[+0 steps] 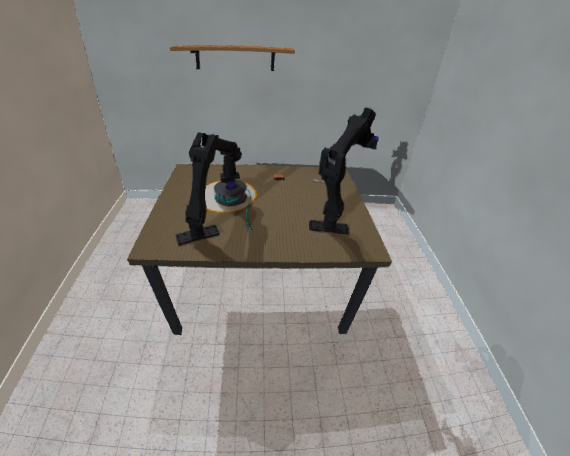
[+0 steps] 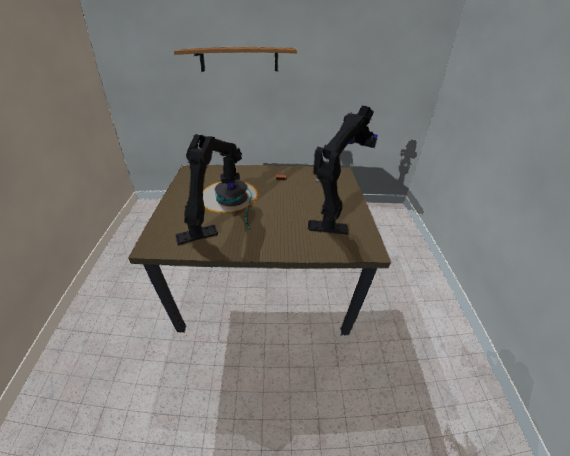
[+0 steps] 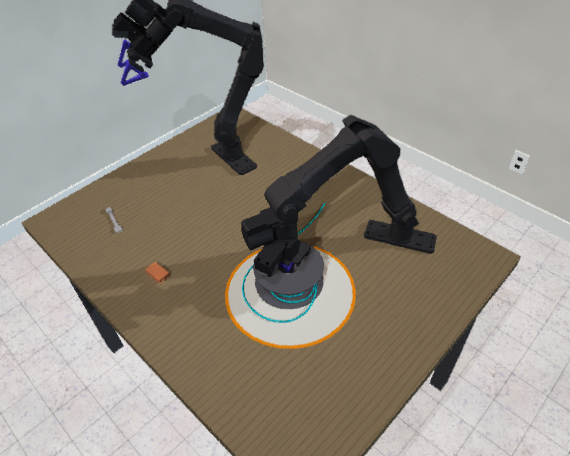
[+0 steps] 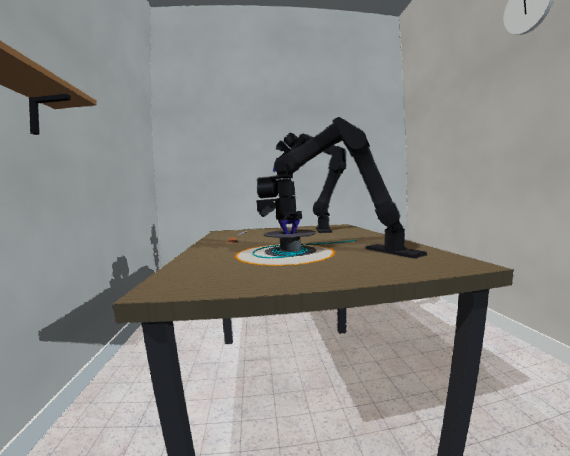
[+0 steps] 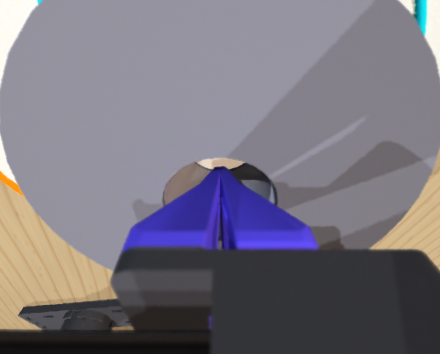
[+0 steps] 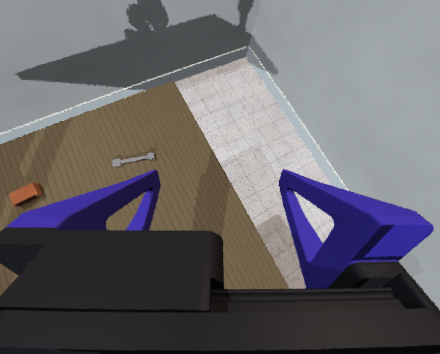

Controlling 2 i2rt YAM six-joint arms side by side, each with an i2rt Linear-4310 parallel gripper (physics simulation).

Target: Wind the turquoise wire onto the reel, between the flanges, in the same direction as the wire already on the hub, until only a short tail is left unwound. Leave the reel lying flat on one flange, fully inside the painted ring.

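Places are measured from the left arm's base along level axes (x up, y back, z right), in centimetres.
Where they show: left gripper, fingertip midpoint: (image 1: 230,191) (image 2: 231,191) (image 3: 289,271) (image 4: 290,239) (image 5: 219,176); right gripper, fingertip midpoint: (image 1: 363,145) (image 2: 363,144) (image 3: 120,75) (image 6: 219,176); left arm's base, link origin: (image 1: 197,235) (image 2: 196,235) (image 3: 400,237) (image 4: 394,251) (image 5: 92,312); right arm's base, link origin: (image 1: 328,227) (image 2: 327,227) (image 3: 233,157) (image 4: 323,230).
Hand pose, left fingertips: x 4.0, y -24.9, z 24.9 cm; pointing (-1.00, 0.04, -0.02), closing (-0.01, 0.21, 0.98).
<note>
Things, the pixels of their centre, and the offset from my left fingertips.
- grey reel, body centre: (image 5: 220,165) (image 3: 288,273) (image 4: 290,242) (image 1: 230,192) (image 2: 231,192) dx -0.7, dy -0.2, dz +0.1 cm
- orange block, body centre: (image 3: 157,272) (image 6: 25,194) (image 1: 278,177) dx -3.2, dy -9.8, dz +35.0 cm
- small grey bar with thicker ends, body centre: (image 6: 133,159) (image 3: 113,219) dx -3.7, dy +4.3, dz +59.3 cm
The grey reel (image 1: 222,190) (image 3: 300,282) (image 4: 290,244) (image 5: 150,100) lies flat on its lower flange inside the orange painted ring (image 3: 291,347) (image 4: 285,264). The turquoise wire (image 3: 281,321) (image 4: 345,242) (image 1: 247,215) (image 5: 421,20) has turns around the hub, a loose loop outside the flanges on the white disc, and a tail running across the table towards the arm bases. My left gripper (image 5: 219,176) (image 3: 286,267) (image 4: 290,232) points down at the upper flange's centre hole, fingertips together with nothing between them. My right gripper (image 6: 219,176) (image 3: 121,74) is open and empty, raised well away from the reel.
An orange block (image 3: 157,272) (image 6: 26,194) (image 1: 279,177) and a small grey bar with thicker ends (image 3: 114,220) (image 6: 134,159) lie on the table away from the ring. A wooden shelf (image 1: 232,48) (image 2: 235,50) is on the wall behind the table.
</note>
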